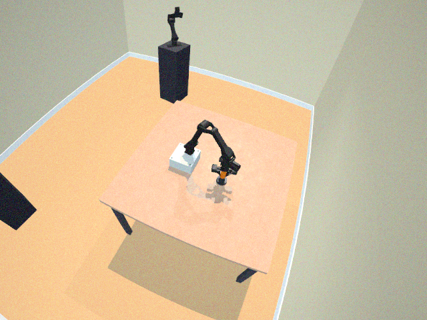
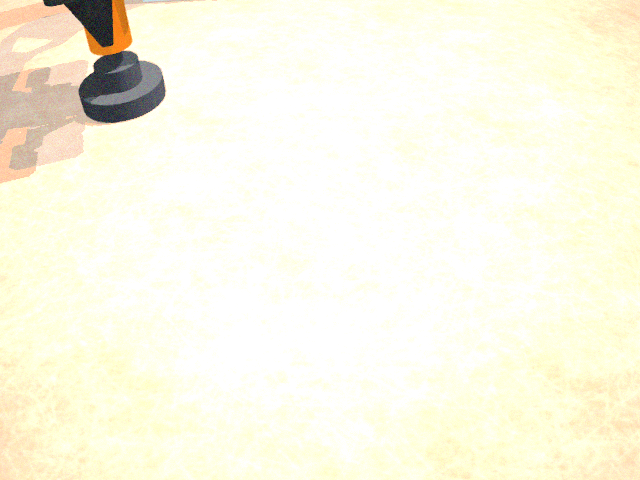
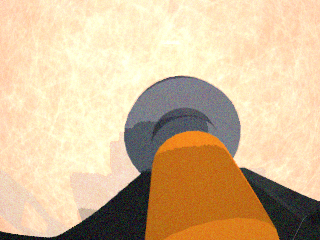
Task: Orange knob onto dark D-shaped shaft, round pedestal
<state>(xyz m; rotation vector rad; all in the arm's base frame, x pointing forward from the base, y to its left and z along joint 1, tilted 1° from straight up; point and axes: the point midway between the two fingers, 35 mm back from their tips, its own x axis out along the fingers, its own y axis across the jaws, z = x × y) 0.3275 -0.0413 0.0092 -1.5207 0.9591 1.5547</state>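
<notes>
Right now the orange knob is 20 mm above my gripper tip. The rest, counted from my gripper tip: round pedestal: 40 mm below.
</notes>
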